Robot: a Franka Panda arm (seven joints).
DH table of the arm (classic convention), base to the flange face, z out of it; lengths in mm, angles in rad. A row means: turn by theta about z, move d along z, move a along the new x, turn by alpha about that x. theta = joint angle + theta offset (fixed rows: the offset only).
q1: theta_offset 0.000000, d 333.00, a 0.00, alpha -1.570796
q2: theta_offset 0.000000, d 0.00, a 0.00, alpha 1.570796
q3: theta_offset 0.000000, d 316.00, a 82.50, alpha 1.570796
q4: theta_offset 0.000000, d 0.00, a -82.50, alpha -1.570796
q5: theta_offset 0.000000, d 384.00, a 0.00, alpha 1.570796
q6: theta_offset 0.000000, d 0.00, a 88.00, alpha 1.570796
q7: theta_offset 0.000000, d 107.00, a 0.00, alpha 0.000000
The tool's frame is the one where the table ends.
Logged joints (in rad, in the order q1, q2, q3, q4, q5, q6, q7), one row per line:
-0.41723, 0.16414, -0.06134, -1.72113, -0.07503, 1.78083, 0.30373
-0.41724, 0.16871, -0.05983, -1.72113, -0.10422, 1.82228, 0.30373
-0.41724, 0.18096, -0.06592, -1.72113, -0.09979, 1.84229, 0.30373
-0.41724, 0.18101, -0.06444, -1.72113, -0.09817, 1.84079, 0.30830
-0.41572, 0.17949, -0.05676, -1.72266, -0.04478, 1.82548, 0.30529
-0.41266, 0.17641, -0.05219, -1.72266, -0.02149, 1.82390, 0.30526
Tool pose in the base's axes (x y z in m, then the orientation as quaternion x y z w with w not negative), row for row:
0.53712, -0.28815, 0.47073, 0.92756, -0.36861, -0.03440, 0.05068
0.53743, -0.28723, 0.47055, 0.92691, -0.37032, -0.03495, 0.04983
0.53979, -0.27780, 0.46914, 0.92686, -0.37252, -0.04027, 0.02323
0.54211, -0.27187, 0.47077, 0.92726, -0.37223, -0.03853, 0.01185
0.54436, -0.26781, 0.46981, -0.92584, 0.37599, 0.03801, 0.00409
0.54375, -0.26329, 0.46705, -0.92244, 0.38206, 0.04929, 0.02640
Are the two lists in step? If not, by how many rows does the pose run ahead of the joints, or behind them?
The pose runs 2 rows ahead of the joints: the pose in row i belongs to the joints in row i + 2.
